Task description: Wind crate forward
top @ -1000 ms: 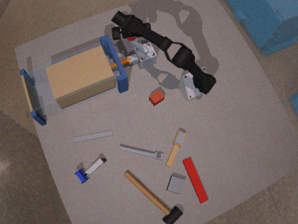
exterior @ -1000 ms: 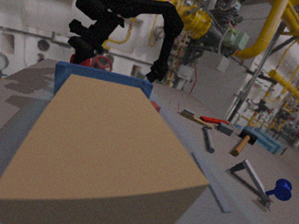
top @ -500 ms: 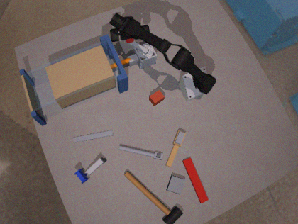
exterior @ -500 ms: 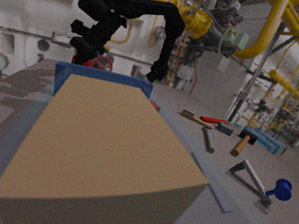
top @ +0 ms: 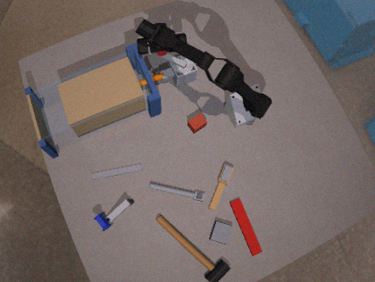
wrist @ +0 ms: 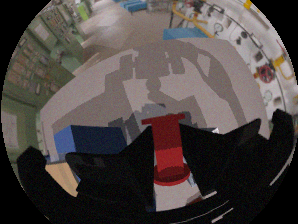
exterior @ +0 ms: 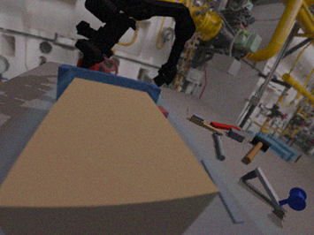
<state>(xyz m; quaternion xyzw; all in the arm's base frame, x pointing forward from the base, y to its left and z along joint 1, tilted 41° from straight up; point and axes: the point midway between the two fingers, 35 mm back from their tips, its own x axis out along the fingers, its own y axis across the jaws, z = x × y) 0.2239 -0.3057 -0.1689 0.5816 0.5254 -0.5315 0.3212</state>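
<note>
My gripper tip is 20 mm past the red-knobbed crank, 50 mm to the right of it and 30 mm above it. Round my gripper tip: blue steel frame 110 mm ahead, 90 mm to the left, 30 mm below; then red knob 10 mm ahead, 20 mm to the left; then grey winch 70 mm behind, 90 mm to the left, 100 mm below.
</note>
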